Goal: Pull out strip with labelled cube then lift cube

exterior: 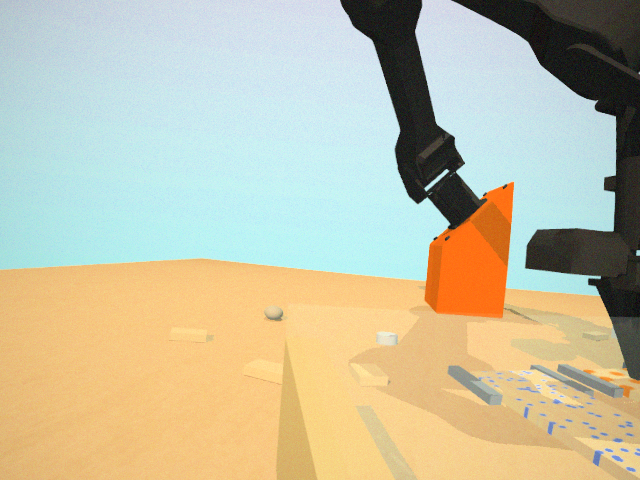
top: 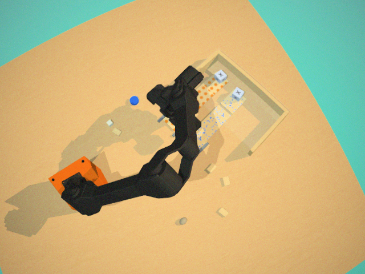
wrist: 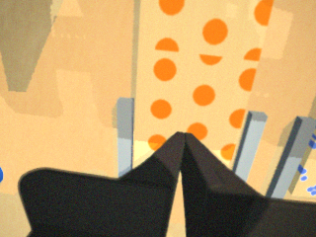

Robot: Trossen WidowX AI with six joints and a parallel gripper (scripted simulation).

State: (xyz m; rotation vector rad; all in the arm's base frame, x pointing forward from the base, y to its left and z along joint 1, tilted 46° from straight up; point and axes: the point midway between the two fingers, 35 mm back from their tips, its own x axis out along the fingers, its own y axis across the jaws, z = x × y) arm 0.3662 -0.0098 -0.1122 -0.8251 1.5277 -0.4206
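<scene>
My gripper tip is now 10 cm short of the orange-dotted strip and 2 cm to the right of it. The rest, counted from my gripper tip: grey pebble (14 cm behind, 30 cm to the right); then blue disc (9 cm behind, 13 cm to the left).
</scene>
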